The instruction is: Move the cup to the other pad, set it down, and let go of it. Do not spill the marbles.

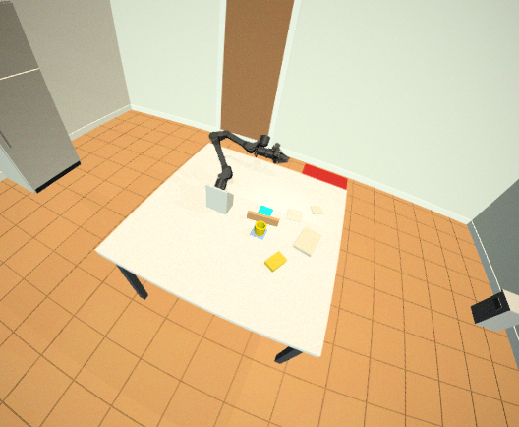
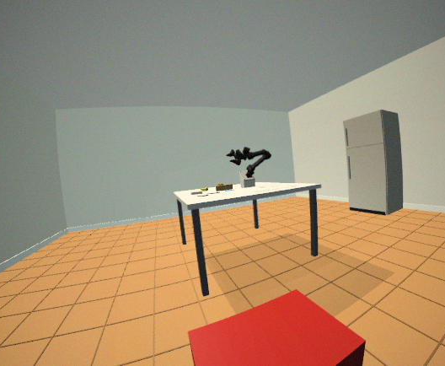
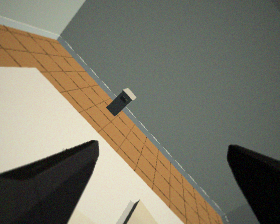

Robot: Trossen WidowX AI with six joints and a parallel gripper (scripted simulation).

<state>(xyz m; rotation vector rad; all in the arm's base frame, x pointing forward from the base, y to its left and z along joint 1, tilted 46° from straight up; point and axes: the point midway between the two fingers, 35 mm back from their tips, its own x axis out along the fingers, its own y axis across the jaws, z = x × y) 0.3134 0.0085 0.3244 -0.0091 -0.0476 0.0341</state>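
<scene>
My gripper tip is 350 mm to the left of the yellow cup, 300 mm above it and 30 mm past it. Round my gripper tip: wooden bar: 320 mm below, 260 mm to the right, 40 mm behind; then cyan pad: 340 mm below, 170 mm to the right, 50 mm behind; then light blue pad: 350 mm to the right, 340 mm below, 30 mm behind.
</scene>
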